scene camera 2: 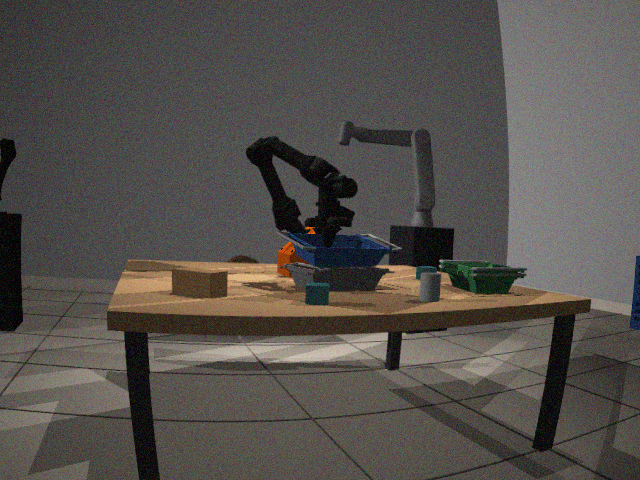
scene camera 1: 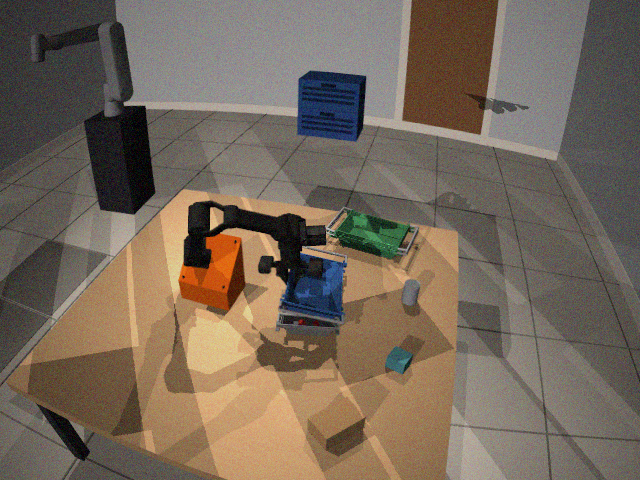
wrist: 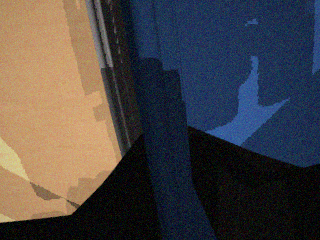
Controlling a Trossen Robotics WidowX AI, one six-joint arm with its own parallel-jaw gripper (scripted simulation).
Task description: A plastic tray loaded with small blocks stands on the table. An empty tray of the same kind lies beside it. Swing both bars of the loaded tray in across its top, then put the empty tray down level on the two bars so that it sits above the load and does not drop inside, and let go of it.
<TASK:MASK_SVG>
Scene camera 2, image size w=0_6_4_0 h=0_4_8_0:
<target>gripper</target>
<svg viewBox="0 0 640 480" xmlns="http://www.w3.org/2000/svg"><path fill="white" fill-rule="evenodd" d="M319 198L318 202L316 202L318 216L307 218L305 220L305 227L315 227L313 230L316 234L322 234L325 247L331 248L336 233L342 230L340 226L352 227L355 212L341 206L338 199Z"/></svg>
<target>blue tray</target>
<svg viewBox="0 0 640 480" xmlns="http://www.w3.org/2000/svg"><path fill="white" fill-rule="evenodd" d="M275 232L293 243L296 255L314 267L376 267L385 254L397 254L397 251L402 250L400 247L372 234L335 235L331 248L327 248L324 245L322 234Z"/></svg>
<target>tan box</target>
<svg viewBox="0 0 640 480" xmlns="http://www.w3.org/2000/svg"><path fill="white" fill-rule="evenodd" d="M172 269L173 293L206 298L227 295L228 271L186 267Z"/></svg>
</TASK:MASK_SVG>
